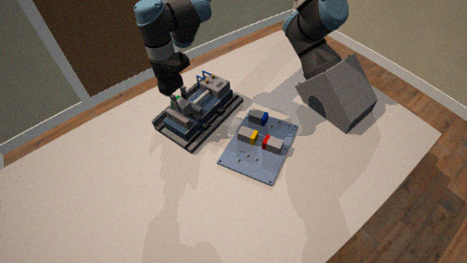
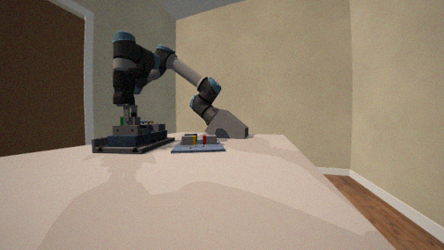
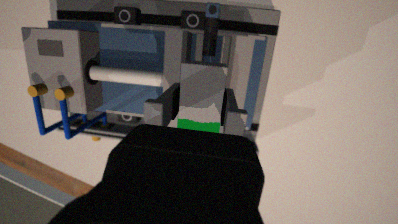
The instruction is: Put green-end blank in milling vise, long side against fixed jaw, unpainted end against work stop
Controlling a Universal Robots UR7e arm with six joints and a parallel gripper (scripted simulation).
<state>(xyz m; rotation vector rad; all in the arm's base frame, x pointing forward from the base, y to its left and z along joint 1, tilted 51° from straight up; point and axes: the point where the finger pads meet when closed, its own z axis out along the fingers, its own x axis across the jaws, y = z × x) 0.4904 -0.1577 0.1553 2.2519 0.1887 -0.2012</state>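
The green-end blank lies 2 cm below my hand. From my hand the other things lie so: fixed jaw (5 cm below, 3 cm ahead, 1 cm to the left); then yellow-ended blank (20 cm to the left, 12 cm behind, 10 cm below); then dark work stop rod (5 cm to the left, 4 cm below, 1 cm behind).
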